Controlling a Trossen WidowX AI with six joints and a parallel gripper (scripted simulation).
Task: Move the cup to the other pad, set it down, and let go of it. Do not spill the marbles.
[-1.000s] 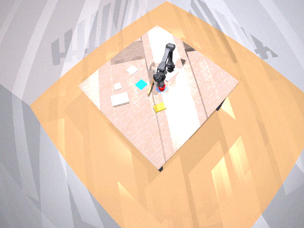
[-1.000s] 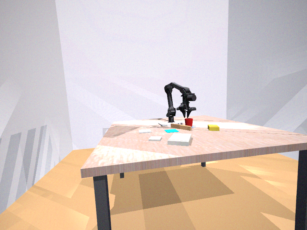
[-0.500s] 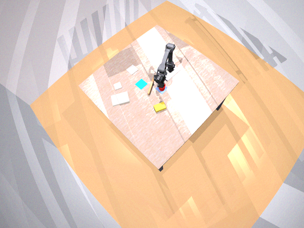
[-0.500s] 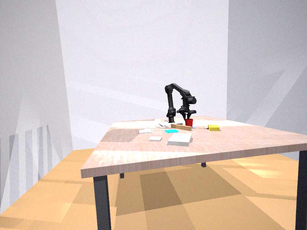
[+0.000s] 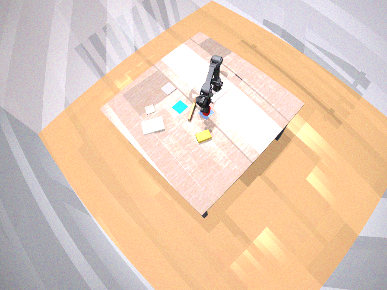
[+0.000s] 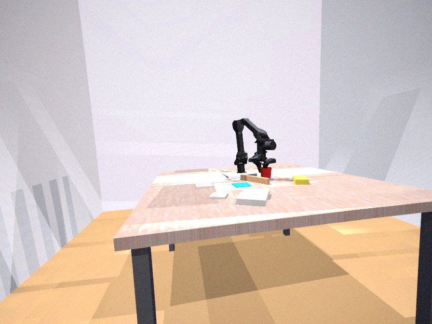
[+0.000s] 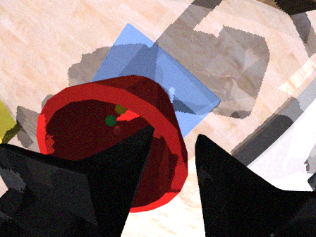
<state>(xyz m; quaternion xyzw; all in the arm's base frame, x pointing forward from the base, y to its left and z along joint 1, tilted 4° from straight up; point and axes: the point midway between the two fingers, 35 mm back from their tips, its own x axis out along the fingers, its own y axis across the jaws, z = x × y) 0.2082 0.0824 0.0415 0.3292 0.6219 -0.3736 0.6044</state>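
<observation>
The pale blue pad is 4 cm below my gripper tip, 3 cm ahead of it and 1 cm to the left of it. The rest, counted from my gripper tip: wooden bar 9 cm to the right, 8 cm ahead, 3 cm below; then red cup 3 cm ahead, 1 cm to the left; then cyan pad 19 cm to the right, 14 cm ahead, 4 cm below.
</observation>
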